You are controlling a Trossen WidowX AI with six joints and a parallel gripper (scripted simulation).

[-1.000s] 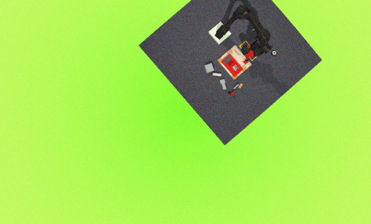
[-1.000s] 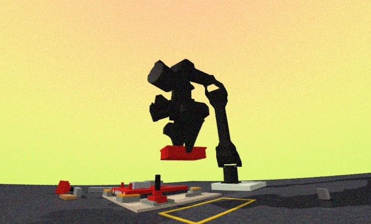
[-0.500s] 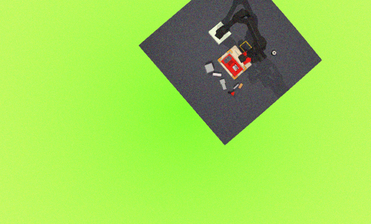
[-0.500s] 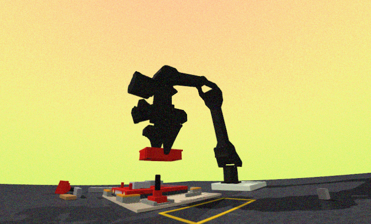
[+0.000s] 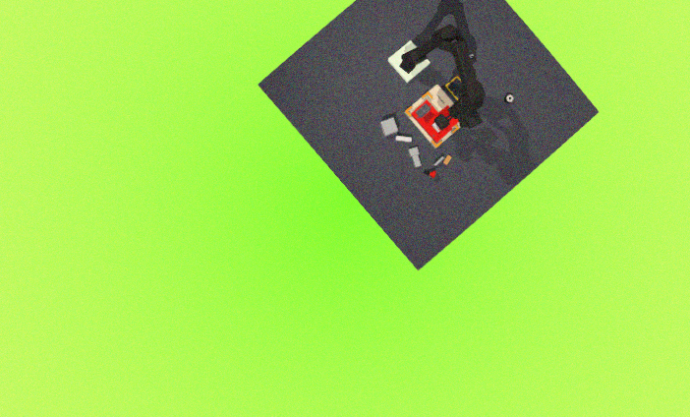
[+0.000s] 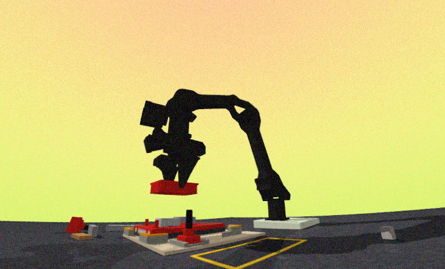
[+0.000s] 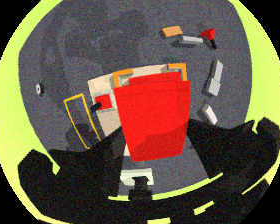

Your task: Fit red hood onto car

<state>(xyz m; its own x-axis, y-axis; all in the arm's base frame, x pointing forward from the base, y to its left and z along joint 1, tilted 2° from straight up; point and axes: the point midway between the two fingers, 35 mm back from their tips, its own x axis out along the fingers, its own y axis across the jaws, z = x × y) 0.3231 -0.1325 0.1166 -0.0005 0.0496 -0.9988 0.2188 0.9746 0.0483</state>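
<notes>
The grey engine block is 80 mm below my gripper tip and 20 mm to the right of it. Round my gripper tip: small grey piece (390 mm to the left, 100 mm below, 100 mm behind); then beige jig (100 mm below, 40 mm behind, 10 mm to the left); then red hood (10 mm above).
</notes>
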